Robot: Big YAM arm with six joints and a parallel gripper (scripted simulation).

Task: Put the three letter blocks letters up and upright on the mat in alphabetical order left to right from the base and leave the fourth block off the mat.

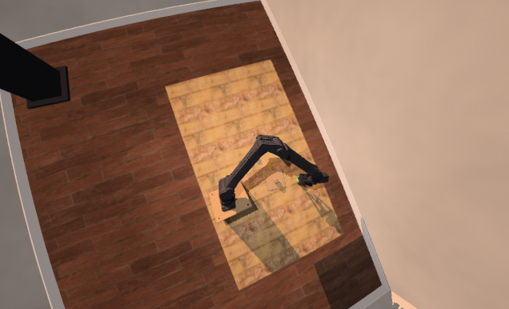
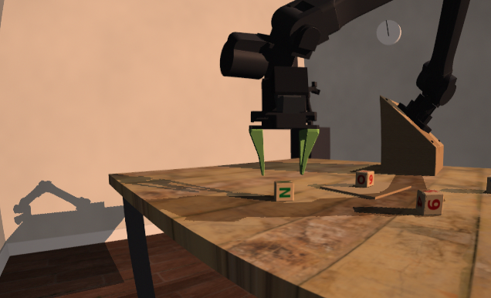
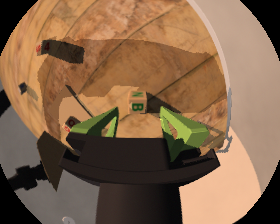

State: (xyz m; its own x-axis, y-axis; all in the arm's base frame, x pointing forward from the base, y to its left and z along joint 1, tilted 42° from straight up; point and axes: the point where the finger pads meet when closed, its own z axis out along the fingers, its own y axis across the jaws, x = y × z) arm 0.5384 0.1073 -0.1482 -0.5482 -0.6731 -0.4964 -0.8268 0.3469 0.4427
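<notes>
Right now the block is 4 cm below my hand. Round my hand: thin brown mat 18 cm behind, 5 cm to the left, 5 cm below.
</notes>
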